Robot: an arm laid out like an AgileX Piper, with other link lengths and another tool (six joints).
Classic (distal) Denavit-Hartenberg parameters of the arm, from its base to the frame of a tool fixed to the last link. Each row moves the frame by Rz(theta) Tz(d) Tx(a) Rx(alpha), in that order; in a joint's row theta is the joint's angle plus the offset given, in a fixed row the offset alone. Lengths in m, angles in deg.
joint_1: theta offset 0; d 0.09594; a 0; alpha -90
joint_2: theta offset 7.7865; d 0; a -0.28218; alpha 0
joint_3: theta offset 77.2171; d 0; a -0.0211; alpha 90
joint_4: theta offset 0; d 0.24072; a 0; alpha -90
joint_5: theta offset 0; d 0; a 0; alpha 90
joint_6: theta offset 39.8; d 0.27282; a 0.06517; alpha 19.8
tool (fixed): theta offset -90; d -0.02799; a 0; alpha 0
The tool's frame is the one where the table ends.
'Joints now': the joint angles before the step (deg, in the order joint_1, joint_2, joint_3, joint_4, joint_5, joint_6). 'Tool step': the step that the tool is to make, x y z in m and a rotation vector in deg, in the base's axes. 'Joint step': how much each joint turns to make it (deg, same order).
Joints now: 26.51, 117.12, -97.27, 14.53, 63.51, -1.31
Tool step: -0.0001, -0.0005, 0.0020, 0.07, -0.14, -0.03
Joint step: -0.06, -0.30, 0.02, -0.01, 0.12, 0.00
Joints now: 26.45, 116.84, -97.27, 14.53, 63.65, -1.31
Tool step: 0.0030, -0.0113, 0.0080, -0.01, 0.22, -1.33
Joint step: -1.67, -1.13, -0.02, 0.00, 1.39, -0.01
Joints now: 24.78, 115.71, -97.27, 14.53, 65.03, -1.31
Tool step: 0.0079, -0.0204, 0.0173, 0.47, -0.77, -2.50
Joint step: -3.22, -2.49, 0.02, 0.11, 1.71, -0.34
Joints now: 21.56, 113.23, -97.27, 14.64, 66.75, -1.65
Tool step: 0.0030, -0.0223, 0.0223, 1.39, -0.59, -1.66
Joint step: -3.94, -3.02, 0.01, 1.46, 2.56, -1.97
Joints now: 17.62, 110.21, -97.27, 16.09, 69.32, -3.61
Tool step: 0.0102, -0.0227, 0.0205, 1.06, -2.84, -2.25
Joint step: -3.90, -2.97, -0.02, 0.67, 0.44, -1.71
